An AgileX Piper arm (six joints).
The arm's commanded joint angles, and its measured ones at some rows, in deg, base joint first. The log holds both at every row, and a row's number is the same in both.
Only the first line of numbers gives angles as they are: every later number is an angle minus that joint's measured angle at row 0.
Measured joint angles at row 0: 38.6 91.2 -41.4 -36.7 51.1 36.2
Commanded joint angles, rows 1 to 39: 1.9 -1.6 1.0 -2.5 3.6 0.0; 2.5 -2.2 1.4 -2.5 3.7 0.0; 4.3 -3.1 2.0 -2.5 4.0 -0.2; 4.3 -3.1 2.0 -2.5 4.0 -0.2; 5.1 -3.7 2.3 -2.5 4.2 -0.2; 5.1 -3.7 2.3 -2.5 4.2 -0.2; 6.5 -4.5 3.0 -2.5 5.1 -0.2; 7.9 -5.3 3.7 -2.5 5.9 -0.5; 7.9 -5.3 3.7 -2.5 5.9 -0.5; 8.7 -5.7 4.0 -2.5 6.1 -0.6; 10.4 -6.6 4.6 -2.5 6.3 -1.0; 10.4 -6.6 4.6 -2.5 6.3 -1.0; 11.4 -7.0 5.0 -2.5 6.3 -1.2; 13.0 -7.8 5.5 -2.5 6.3 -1.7; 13.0 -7.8 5.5 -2.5 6.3 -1.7; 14.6 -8.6 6.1 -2.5 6.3 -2.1; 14.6 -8.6 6.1 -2.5 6.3 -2.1; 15.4 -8.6 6.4 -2.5 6.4 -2.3; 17.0 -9.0 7.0 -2.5 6.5 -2.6; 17.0 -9.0 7.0 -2.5 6.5 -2.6; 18.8 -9.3 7.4 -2.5 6.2 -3.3; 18.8 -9.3 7.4 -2.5 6.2 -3.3; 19.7 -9.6 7.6 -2.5 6.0 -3.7; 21.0 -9.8 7.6 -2.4 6.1 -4.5; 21.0 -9.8 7.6 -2.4 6.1 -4.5; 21.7 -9.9 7.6 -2.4 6.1 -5.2; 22.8 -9.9 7.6 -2.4 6.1 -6.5; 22.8 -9.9 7.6 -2.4 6.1 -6.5; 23.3 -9.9 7.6 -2.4 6.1 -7.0; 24.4 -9.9 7.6 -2.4 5.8 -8.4; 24.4 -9.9 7.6 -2.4 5.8 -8.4; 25.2 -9.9 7.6 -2.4 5.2 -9.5; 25.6 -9.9 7.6 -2.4 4.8 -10.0; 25.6 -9.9 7.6 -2.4 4.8 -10.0; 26.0 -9.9 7.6 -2.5 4.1 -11.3; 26.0 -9.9 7.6 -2.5 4.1 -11.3; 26.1 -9.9 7.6 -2.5 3.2 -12.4; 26.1 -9.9 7.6 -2.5 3.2 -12.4; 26.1 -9.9 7.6 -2.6 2.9 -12.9
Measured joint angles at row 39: 25.9 -9.3 7.4 0.4 2.0 -10.9
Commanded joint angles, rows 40 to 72: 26.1 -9.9 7.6 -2.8 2.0 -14.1; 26.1 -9.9 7.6 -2.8 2.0 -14.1; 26.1 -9.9 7.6 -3.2 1.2 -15.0; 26.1 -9.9 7.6 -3.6 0.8 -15.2; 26.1 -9.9 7.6 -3.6 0.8 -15.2; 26.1 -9.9 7.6 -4.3 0.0 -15.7; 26.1 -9.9 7.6 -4.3 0.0 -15.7; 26.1 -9.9 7.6 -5.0 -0.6 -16.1; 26.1 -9.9 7.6 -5.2 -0.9 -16.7; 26.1 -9.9 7.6 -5.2 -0.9 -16.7; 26.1 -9.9 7.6 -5.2 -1.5 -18.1; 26.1 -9.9 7.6 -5.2 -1.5 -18.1; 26.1 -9.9 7.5 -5.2 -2.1 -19.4; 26.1 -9.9 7.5 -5.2 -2.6 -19.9; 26.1 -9.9 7.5 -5.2 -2.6 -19.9; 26.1 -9.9 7.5 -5.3 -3.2 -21.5; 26.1 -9.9 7.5 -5.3 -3.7 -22.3; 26.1 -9.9 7.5 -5.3 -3.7 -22.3; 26.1 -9.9 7.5 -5.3 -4.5 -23.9; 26.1 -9.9 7.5 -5.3 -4.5 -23.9; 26.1 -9.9 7.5 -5.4 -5.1 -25.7; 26.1 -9.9 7.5 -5.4 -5.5 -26.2; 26.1 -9.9 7.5 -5.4 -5.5 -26.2; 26.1 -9.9 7.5 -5.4 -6.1 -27.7; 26.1 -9.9 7.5 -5.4 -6.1 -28.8; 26.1 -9.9 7.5 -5.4 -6.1 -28.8; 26.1 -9.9 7.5 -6.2 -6.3 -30.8; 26.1 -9.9 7.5 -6.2 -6.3 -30.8; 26.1 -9.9 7.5 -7.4 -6.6 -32.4; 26.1 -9.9 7.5 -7.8 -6.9 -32.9; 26.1 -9.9 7.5 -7.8 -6.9 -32.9; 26.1 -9.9 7.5 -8.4 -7.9 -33.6; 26.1 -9.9 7.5 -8.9 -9.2 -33.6
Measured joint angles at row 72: 25.9 -9.3 7.5 -5.0 -8.1 -32.4
